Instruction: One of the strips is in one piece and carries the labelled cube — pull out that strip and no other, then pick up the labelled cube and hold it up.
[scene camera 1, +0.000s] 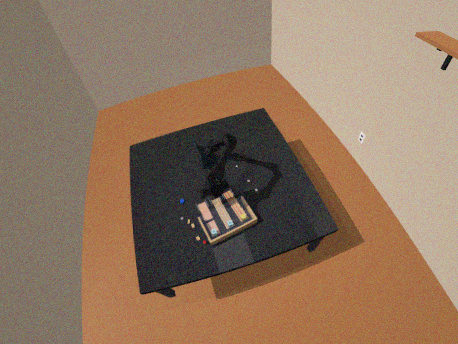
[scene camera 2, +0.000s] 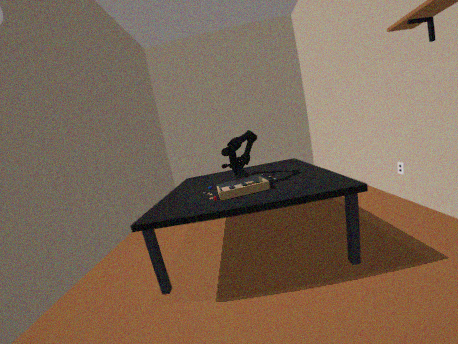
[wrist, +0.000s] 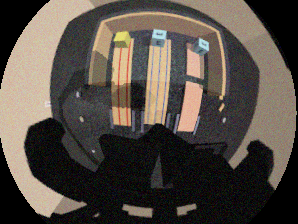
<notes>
The gripper is shut, with nothing in its grasp. Further things: a wooden tray.
</notes>
